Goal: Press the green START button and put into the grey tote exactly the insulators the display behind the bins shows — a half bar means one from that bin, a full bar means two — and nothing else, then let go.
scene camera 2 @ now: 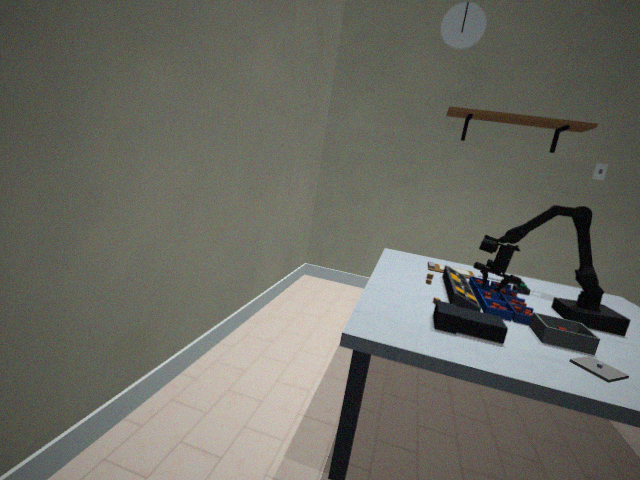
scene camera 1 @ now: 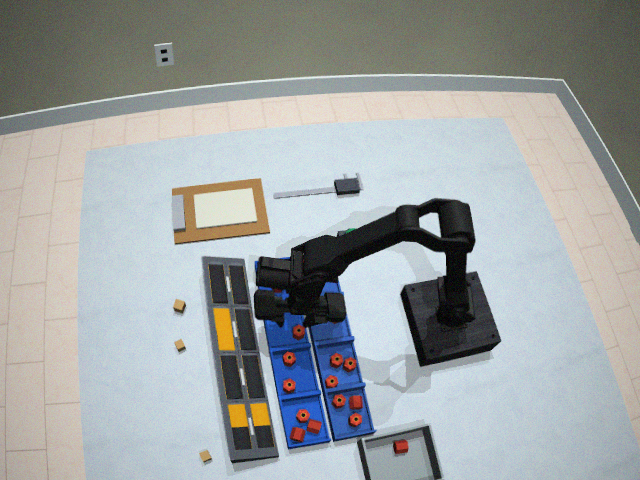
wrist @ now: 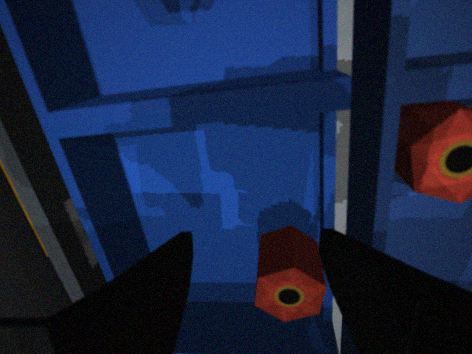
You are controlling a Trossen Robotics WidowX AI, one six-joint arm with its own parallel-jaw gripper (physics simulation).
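Note:
My gripper [scene camera 1: 295, 323] [scene camera 2: 493, 287] [wrist: 256, 241] is partly open, above the second left-row bin from the top in the first scene view. An upright red insulator [scene camera 1: 298, 331] [wrist: 290, 295] stands there, nearer the right finger, not gripped. Another insulator [wrist: 440, 155] stands in the right row. The display [scene camera 1: 241, 375] shows one full orange bar in its second section, left column, and two half bars in its bottom section; the other bars are dark. The grey tote [scene camera 1: 435, 453] [scene camera 2: 563, 338] holds one red insulator [scene camera 1: 400, 446]. The green START button [scene camera 1: 350, 230] is partly hidden by the arm.
Blue bins [scene camera 1: 294, 395] stand in two rows; several hold insulators, some lying. A clipboard [scene camera 1: 224, 206], a caliper [scene camera 1: 347, 186] and small wooden blocks [scene camera 1: 178, 305] lie around them. A black box [scene camera 2: 470, 322] and a flat plate [scene camera 2: 589, 365] are near the table's front edge.

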